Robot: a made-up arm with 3 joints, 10 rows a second.
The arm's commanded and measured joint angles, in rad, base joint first. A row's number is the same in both.
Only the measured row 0 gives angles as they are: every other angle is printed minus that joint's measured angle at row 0.
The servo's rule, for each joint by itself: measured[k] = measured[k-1] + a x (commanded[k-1-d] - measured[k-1]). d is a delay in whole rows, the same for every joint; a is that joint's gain. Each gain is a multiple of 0.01, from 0.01 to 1. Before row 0 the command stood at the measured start. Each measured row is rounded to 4 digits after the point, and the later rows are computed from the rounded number. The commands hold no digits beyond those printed.
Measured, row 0:
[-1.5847, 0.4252, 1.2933]
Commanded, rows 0 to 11:
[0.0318, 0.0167, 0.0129]
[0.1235, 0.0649, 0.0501]
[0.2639, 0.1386, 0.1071]
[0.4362, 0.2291, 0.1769]
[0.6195, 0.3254, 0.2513]
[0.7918, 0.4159, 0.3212]
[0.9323, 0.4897, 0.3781]
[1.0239, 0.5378, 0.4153]
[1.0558, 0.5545, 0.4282]
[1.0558, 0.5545, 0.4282]
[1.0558, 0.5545, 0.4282]
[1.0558, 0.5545, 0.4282]
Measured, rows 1 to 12:
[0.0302, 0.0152, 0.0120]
[0.1188, 0.0604, 0.0474]
[0.2566, 0.1316, 0.1029]
[0.4272, 0.2203, 0.1717]
[0.6099, 0.3159, 0.2457]
[0.7827, 0.4069, 0.3159]
[0.9248, 0.4822, 0.3737]
[1.0189, 0.5328, 0.4124]
[1.0540, 0.5525, 0.4271]
[1.0557, 0.5543, 0.4281]
[1.0558, 0.5545, 0.4282]
[1.0558, 0.5545, 0.4282]
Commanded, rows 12 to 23:
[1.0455, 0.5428, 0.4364]
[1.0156, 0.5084, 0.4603]
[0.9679, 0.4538, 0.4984]
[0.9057, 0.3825, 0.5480]
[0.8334, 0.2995, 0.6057]
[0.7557, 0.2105, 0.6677]
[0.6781, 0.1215, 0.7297]
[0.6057, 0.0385, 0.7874]
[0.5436, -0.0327, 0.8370]
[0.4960, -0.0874, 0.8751]
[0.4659, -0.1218, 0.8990]
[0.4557, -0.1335, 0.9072]
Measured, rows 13 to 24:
[1.0460, 0.5439, 0.4358]
[1.0171, 0.5116, 0.4586]
[0.9704, 0.4590, 0.4956]
[0.9089, 0.3894, 0.5443]
[0.8372, 0.3076, 0.6014]
[0.7598, 0.2192, 0.6631]
[0.6822, 0.1303, 0.7250]
[0.6095, 0.0468, 0.7830]
[0.5469, -0.0255, 0.8332]
[0.4985, -0.0818, 0.8722]
[0.4675, -0.1182, 0.8971]
[0.4563, -0.1321, 0.9065]

